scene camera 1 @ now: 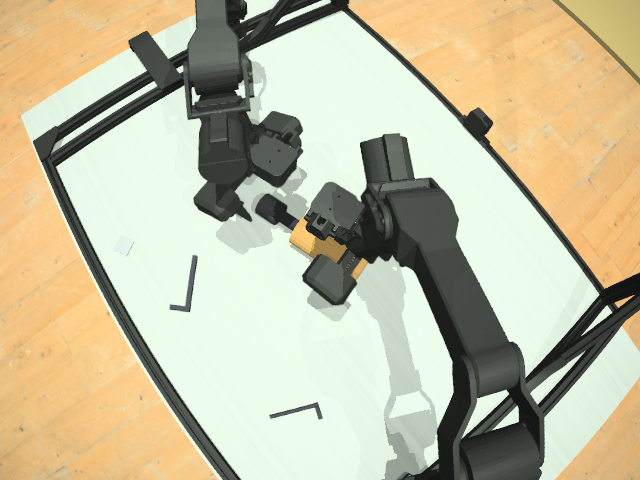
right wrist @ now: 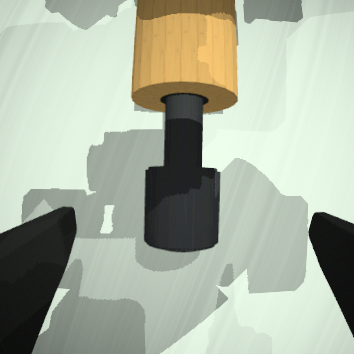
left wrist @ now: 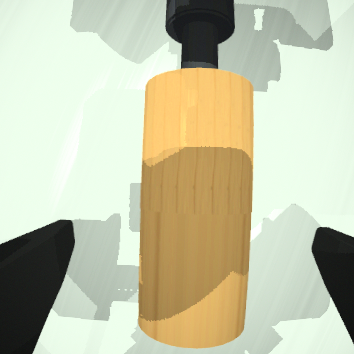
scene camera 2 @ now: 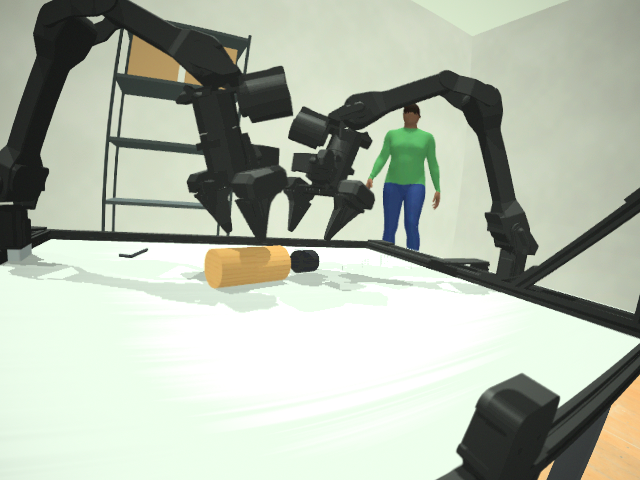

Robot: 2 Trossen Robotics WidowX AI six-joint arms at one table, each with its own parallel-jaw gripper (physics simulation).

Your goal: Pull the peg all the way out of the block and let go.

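Where they show: left gripper, fingertip midpoint: (scene camera 1: 336, 244) (left wrist: 197, 237) (scene camera 2: 244, 236); right gripper, fingertip midpoint: (scene camera 1: 268, 197) (right wrist: 196, 222) (scene camera 2: 306, 235); left arm's base at its link origin: (scene camera 2: 6, 245); right arm's base at its link origin: (scene camera 2: 508, 279).
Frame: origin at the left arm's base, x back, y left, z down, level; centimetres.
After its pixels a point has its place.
Observation:
The block (scene camera 1: 308, 241) @[x -41.0, y -15.8, z -3.0 cm] (scene camera 2: 248, 268) @[x -37.3, y -21.4, z -1.2 cm] (left wrist: 197, 185) @[x -39.3, y -17.7, z -3.7 cm] (right wrist: 185, 50) @[x -42.9, y -17.2, z -3.7 cm] is a light wooden cylinder lying on its side on the table. The black peg (scene camera 1: 270, 208) @[x -49.2, y -14.9, z -2.6 cm] (scene camera 2: 305, 260) @[x -48.6, y -17.6, z -1.4 cm] (left wrist: 200, 45) @[x -46.3, y -16.2, z -1.8 cm] (right wrist: 182, 210) @[x -49.8, y -15.5, z -2.7 cm] has a thick round head and a thinner shaft. The shaft stands in the hole at one end of the block; the head is outside, apart from the block's face. My left gripper (scene camera 2: 245, 235) @[x -37.5, y -18.0, z -5.2 cm] (left wrist: 197, 237) @[x -37.5, y -18.0, z -5.2 cm] is open and empty above the block, one finger to each side of it. My right gripper (scene camera 2: 309, 234) @[x -49.8, y -15.1, z -5.3 cm] (right wrist: 196, 222) @[x -49.8, y -15.1, z -5.3 cm] is open and empty above the peg's head, one finger to each side.
In scene camera 1, the two grippers are close together. Thin dark L-shaped pieces (scene camera 1: 191, 284) @[x -48.7, y 2.3, z 1.1 cm] (scene camera 1: 294, 410) @[x -22.9, y 2.8, z 1.3 cm] and a small pale square (scene camera 1: 124, 244) @[x -62.4, y 7.7, z 1.6 cm] lie on the table. A black frame (scene camera 1: 129, 330) @[x -49.2, y 15.5, z 0.5 cm] runs around the table (scene camera 1: 232, 351) @[x -36.2, y 4.0, z 1.9 cm]. A shelf rack (scene camera 2: 105, 170) and a person (scene camera 2: 412, 155) stand behind.

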